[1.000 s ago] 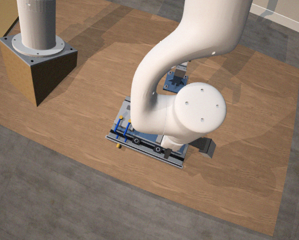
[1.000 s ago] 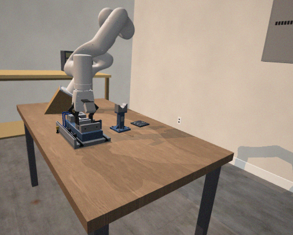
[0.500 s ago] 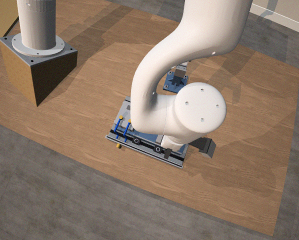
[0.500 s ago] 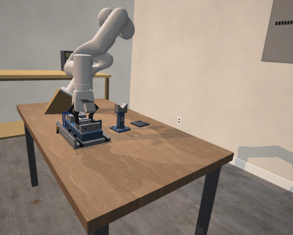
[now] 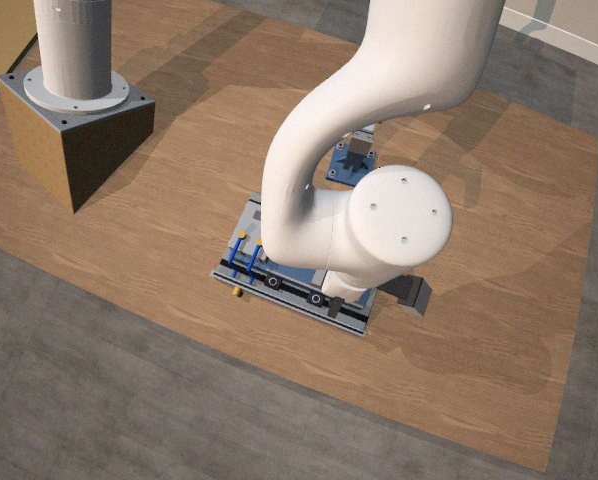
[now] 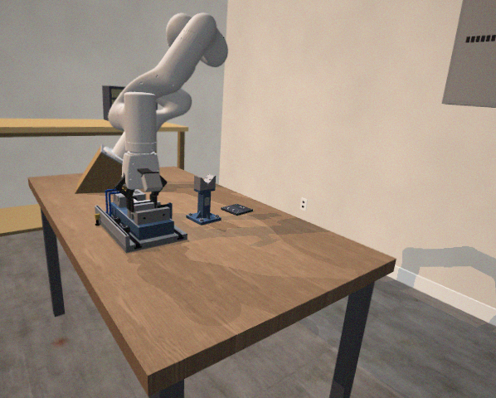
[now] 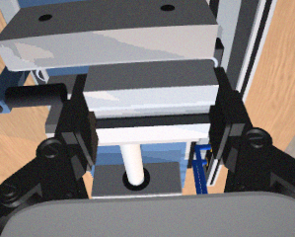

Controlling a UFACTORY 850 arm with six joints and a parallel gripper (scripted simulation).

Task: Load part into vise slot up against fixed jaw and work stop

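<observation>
My hand is right at the part. Also, from my hand: work stop: 70 mm to the left, 20 mm below, 10 mm behind; moving jaw: 40 mm behind, 30 mm below, 10 mm to the left; fixed jaw: 30 mm below, 30 mm ahead, 20 mm to the left.
</observation>
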